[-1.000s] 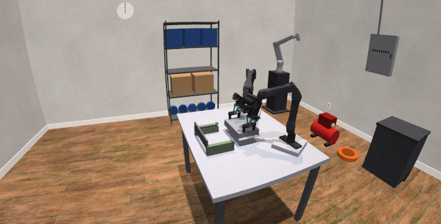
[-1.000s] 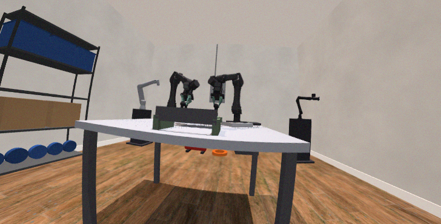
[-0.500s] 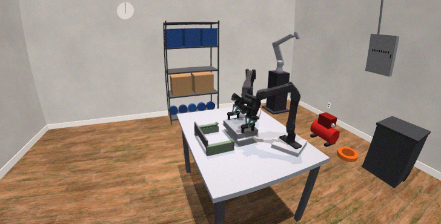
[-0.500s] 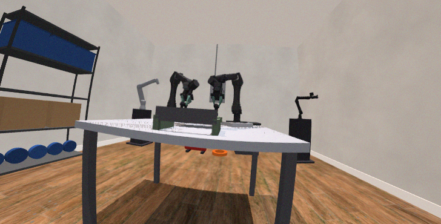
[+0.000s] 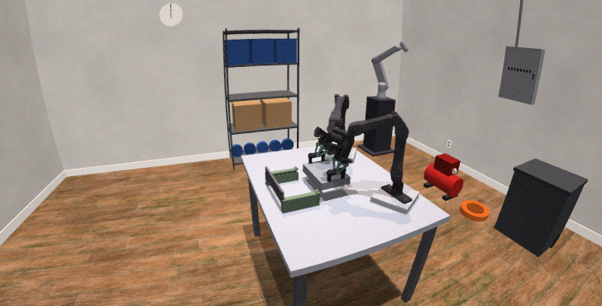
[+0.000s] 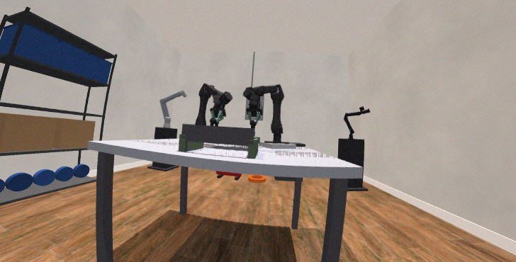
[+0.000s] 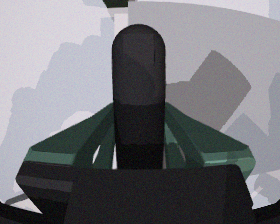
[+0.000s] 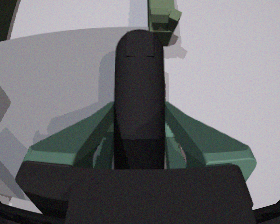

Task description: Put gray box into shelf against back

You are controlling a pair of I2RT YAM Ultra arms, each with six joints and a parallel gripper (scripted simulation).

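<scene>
Right now my left hand is 12 cm to the left of the gray box and 5 cm above it. Round my left hand: dark back plate: 32 cm ahead, 12 cm to the right, 8 cm below.
Now: the gray box 12 cm to the left of my right hand and 5 cm below it. The rest, counted from my right hand: dark back plate (31 cm ahead, 13 cm to the left, 8 cm below).
</scene>
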